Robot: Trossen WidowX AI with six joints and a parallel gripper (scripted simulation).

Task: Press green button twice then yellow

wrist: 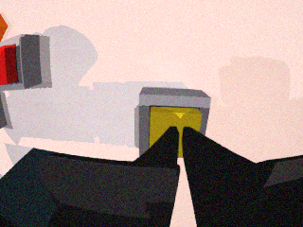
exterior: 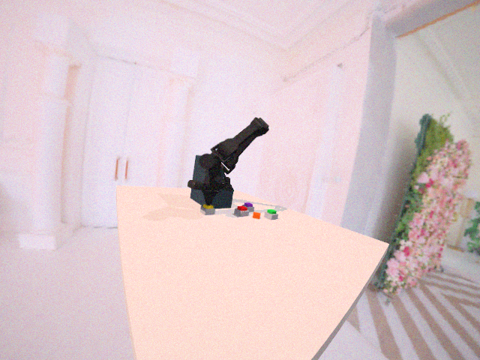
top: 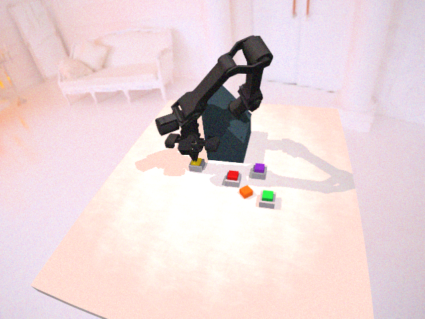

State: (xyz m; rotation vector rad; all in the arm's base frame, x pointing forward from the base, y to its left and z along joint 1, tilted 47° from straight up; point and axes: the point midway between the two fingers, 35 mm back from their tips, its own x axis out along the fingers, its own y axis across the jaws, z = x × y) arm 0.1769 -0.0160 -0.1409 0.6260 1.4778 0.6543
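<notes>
The yellow button is 10 mm below my gripper tip. Also, from my gripper tip: orange block 200 mm to the left, 100 mm ahead, 30 mm below; red button 150 mm to the left, 50 mm ahead; purple button 230 mm to the left.
</notes>
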